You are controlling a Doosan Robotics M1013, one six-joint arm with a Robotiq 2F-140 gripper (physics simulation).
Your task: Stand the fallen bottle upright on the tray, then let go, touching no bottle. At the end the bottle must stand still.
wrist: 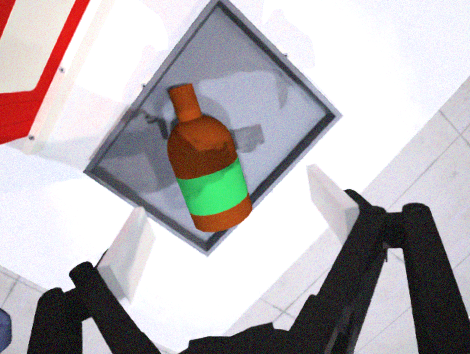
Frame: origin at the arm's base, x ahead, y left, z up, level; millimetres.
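Where they show: gripper, between the fingertips: [227,203].
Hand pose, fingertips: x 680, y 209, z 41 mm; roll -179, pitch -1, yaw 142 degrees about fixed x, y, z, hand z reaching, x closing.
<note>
Things, the pixels of their top centre, and the offset from my fingertips. "*": a spot on its surface instead. Level surfaces: height alone.
- brown bottle, centre of its top: [201,165] dy -24, dx +7, dz -68 mm
- grey tray, a spot on its surface: [276,52] * dy -28, dx -130, dz -122 mm
- red crate, a spot on its surface: [47,55] * dy -203, dx +13, dz -93 mm
- white table top, height of its surface: dz -147 mm
A brown bottle [202,145] with a green label lies on its side on the grey tray [276,52]. Its neck points to the upper left of the wrist view and its base is near the tray's lower corner. My gripper [227,203] is open, with the two pale fingertips wide apart, one to the lower left and one to the right of the bottle's base. Nothing is between the pads, and neither finger appears to touch the bottle. How high the fingertips are above the tray cannot be told exactly.
A red crate [47,55] with a pale panel stands at the upper left, beside the tray. The white table top [390,75] surrounds the tray, and its edge runs diagonally at the right, with tiled floor [425,165] beyond. Part of a blue object [4,330] shows at the lower left edge.
</note>
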